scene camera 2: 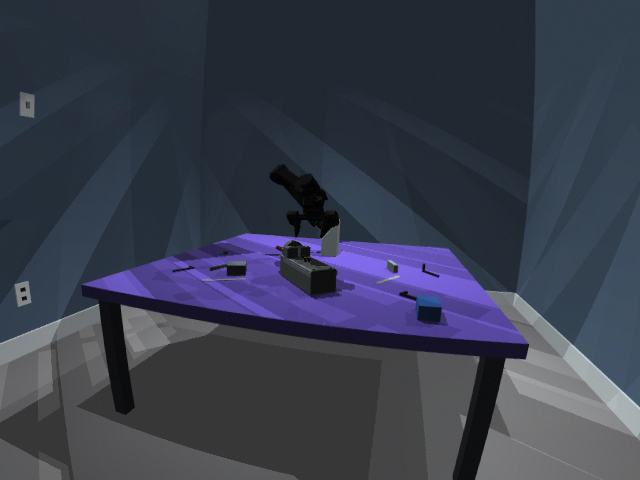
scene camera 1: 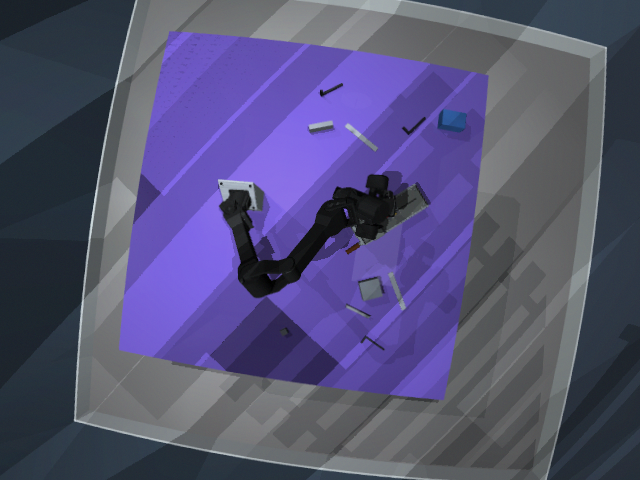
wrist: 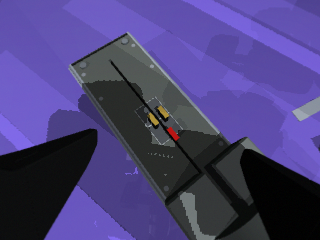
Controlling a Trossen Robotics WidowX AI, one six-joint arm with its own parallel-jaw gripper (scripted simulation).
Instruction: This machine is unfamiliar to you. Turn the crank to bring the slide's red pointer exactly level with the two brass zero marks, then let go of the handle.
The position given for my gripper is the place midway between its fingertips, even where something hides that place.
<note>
My gripper (scene camera 2: pixel 308 237) is open, with nothing in its grasp. I also see a machine (scene camera 2: pixel 314 277).
My gripper is seen too in scene camera 1 (scene camera 1: pixel 385 211) and in the wrist view (wrist: pixel 170 145). The machine is seen too in scene camera 1 (scene camera 1: pixel 409 202) and in the wrist view (wrist: pixel 199 179).
</note>
